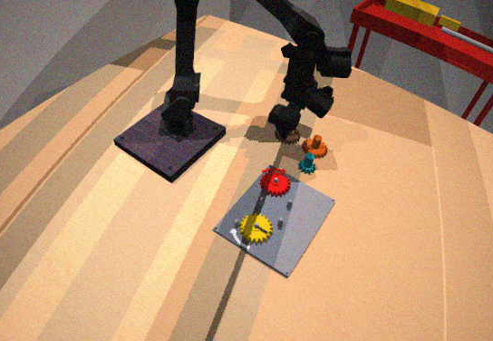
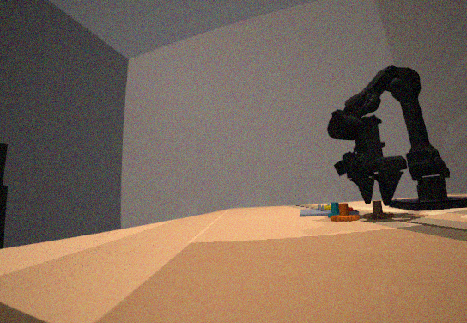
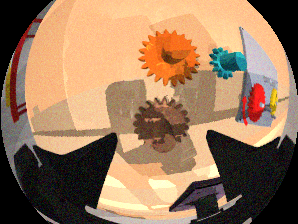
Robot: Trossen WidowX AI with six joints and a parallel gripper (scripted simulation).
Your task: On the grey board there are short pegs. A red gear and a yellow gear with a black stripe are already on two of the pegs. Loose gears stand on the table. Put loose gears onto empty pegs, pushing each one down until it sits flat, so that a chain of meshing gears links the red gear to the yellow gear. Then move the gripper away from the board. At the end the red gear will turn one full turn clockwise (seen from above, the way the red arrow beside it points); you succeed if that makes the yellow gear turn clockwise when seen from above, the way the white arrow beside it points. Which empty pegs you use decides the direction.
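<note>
Now: gripper tip 6 cm short of the red gear, 16 cm to the left of it and 1 cm above it. Round my gripper tip: orange gear 8 cm ahead, 1 cm below; brown gear 1 cm below; small teal gear 9 cm ahead, 6 cm to the right, 1 cm below.
</note>
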